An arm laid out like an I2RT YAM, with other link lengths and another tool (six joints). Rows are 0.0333 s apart.
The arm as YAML. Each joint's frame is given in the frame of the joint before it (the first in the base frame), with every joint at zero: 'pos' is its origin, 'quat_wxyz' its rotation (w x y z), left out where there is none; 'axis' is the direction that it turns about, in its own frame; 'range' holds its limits. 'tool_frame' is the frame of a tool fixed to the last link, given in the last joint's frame.
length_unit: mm
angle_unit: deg
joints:
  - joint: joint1
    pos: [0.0, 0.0, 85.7]
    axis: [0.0, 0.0, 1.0]
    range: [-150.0, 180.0]
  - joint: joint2
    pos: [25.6, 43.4, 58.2]
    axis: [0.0, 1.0, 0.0]
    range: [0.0, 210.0]
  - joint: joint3
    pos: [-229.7, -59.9, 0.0]
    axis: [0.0, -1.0, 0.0]
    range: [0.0, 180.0]
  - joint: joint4
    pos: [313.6, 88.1, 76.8]
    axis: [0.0, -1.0, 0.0]
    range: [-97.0, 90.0]
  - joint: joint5
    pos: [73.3, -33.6, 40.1]
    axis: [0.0, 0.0, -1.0]
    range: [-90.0, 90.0]
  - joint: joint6
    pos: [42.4, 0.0, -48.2]
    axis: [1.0, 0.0, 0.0]
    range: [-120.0, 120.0]
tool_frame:
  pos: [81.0, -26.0, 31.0]
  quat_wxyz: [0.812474, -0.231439, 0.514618, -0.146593]
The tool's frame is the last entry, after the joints.
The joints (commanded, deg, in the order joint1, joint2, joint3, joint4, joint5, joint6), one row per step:
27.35 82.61 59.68 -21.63 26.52 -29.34
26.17 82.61 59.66 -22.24 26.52 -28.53
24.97 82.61 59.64 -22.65 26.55 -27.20
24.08 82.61 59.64 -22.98 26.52 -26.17
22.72 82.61 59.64 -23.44 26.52 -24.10
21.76 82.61 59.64 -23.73 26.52 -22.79
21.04 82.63 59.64 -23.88 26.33 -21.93
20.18 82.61 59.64 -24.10 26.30 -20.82
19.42 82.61 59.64 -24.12 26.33 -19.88
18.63 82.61 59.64 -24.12 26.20 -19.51
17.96 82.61 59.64 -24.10 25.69 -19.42
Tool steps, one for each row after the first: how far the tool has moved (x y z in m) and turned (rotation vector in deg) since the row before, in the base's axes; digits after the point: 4 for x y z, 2 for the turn. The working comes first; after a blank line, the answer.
Tool pose at each row, in the base's axes (x y z in m, rotation vector in deg; the steps are taken from these numbers as rounded here):
0.4244 0.1927 0.2162 -87.67 88.38 -25.67
0.4272 0.1829 0.2146 -86.41 90.14 -26.02
0.4302 0.1726 0.2135 -84.38 91.99 -26.37
0.4322 0.1650 0.2128 -82.82 93.34 -26.56
0.4351 0.1529 0.2118 -79.80 95.53 -26.84
0.4369 0.1445 0.2112 -77.78 96.96 -27.08
0.4384 0.1386 0.2105 -76.39 97.87 -27.08
0.4398 0.1312 0.2102 -74.58 99.02 -27.29
0.4413 0.1246 0.2102 -72.90 99.90 -27.60
0.4430 0.1185 0.2101 -71.86 100.54 -27.84
0.4444 0.1143 0.2097 -71.28 100.89 -27.62

0.0028 -0.0098 -0.0016 0.34 0.47 -1.69
0.0030 -0.0103 -0.0011 0.80 0.20 -2.07
0.0020 -0.0076 -0.0007 0.66 0.16 -1.53
0.0029 -0.0121 -0.0010 1.36 0.08 -2.69
0.0018 -0.0084 -0.0006 0.86 0.04 -1.81
0.0015 -0.0059 -0.0007 0.70 0.04 -1.15
0.0014 -0.0074 -0.0003 0.77 -0.02 -1.56
0.0015 -0.0066 0.0000 0.65 -0.18 -1.40
0.0017 -0.0061 -0.0001 0.35 -0.05 -0.94
0.0014 -0.0042 -0.0004 0.43 0.08 -0.38

